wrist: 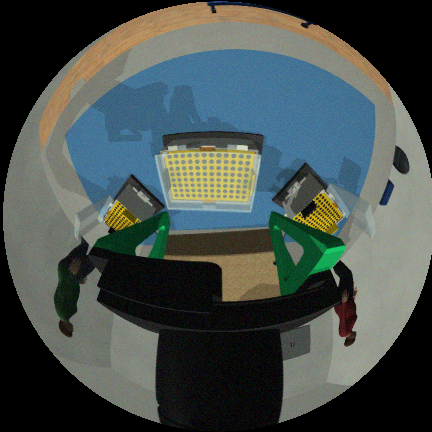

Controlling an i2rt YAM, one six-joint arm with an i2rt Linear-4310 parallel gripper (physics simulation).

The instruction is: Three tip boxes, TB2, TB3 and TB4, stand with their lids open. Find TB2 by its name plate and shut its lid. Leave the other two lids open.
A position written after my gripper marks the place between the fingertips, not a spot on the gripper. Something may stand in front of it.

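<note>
There is a clear lid (88, 217) here, and I can see a clear lid (203, 178) as well as a clear lid (357, 210). My own gripper (218, 216) is in sight too.
</note>
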